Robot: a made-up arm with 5 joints.
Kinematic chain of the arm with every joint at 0, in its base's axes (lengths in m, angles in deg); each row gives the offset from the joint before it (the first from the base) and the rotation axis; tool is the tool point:
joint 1: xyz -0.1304 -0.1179 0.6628 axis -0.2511 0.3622 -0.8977
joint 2: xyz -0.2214 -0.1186 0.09 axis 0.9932 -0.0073 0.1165
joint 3: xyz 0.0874 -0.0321 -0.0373 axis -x
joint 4: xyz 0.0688 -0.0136 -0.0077 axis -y
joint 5: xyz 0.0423 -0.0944 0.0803 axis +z
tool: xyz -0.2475 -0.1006 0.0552
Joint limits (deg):
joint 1: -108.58..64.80
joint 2: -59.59..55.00
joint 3: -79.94..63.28
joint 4: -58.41..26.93
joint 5: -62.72..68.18
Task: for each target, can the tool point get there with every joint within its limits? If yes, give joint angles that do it. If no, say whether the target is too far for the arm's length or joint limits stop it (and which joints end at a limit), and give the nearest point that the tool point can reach.
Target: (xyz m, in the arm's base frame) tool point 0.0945 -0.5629 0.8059
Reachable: yes | joints -37.53 23.47 27.07 -27.29 51.88
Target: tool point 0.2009 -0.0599 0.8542
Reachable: no: joint limits stop it (at a limit: joint 1, joint 2, joint 4) | nearest point 0.2793 -0.0409 0.8893 | short by 0.088 m
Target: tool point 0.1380 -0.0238 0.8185
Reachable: no: joint limits stop it (at a limit: joint 1, joint 2, joint 3, joint 4) | nearest point 0.0839 -0.0364 0.8421 | short by 0.060 m
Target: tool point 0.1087 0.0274 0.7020
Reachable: no: joint limits stop it (at a limit: joint 1, joint 2, joint 3, joint 4) | nearest point 0.1426 -0.0527 0.6652 | short by 0.094 m
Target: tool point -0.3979 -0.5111 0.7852
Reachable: yes | joints 24.97 45.13 24.00 -2.30 40.82
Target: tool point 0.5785 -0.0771 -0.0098
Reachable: no: too far | nearest point 0.2667 -0.1321 0.3979 | short by 0.516 m
